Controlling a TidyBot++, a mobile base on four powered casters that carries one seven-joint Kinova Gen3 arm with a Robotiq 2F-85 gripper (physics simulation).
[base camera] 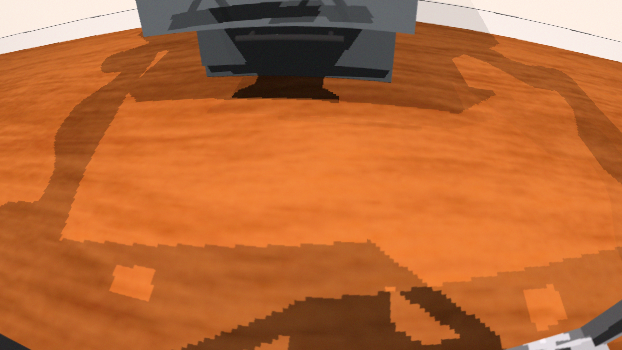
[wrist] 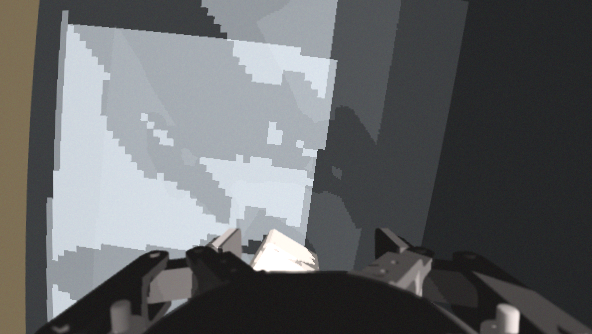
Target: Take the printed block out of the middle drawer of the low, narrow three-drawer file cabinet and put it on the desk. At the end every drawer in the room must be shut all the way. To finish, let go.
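Frame: origin at the arm's base, x left, y back, z up, level; centimetres.
Seen in the pictures: gripper, fingertip midpoint: (wrist: 307, 243).
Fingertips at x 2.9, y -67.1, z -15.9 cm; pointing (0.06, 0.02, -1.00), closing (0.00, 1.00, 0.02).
Offsets run from my fingertips to a thing's top centre. "pt": to the spot under its first point. Level surfaces: height alone.
The printed block @[dy -1.7, dx +2.0, dz +0.8 cm] (wrist: 285, 255), pale and nearly white, lies tilted in view on the light grey floor of the pulled-out drawer (wrist: 80, 215) (base camera: 400, 15). My gripper (wrist: 307, 243) is open, with a finger on each side of the block in the wrist view and the block nearer the left finger. The black gripper body hides the block's lower part. The drawer's dark side wall (wrist: 365, 75) stands right of the block. In the base view the pulled-out drawer juts out at the top, above the cabinet's lower front @[pt dy -6.5, dx -18.6, dz -17.7 cm] (base camera: 375, 60). The desk cannot be made out.
A bar handle @[pt dy -5.5, dx -1.5, dz -12.2 cm] (base camera: 290, 38) crosses the shaded lower front of the cabinet. A tan strip @[pt dy -21.1, dx -6.2, dz -1.2 cm] (wrist: 15, 150) runs along the left edge of the wrist view. The wood floor @[dz -23.8 cm] (base camera: 310, 175) carries several shadows. White baseboard (base camera: 40, 35) runs behind the cabinet.
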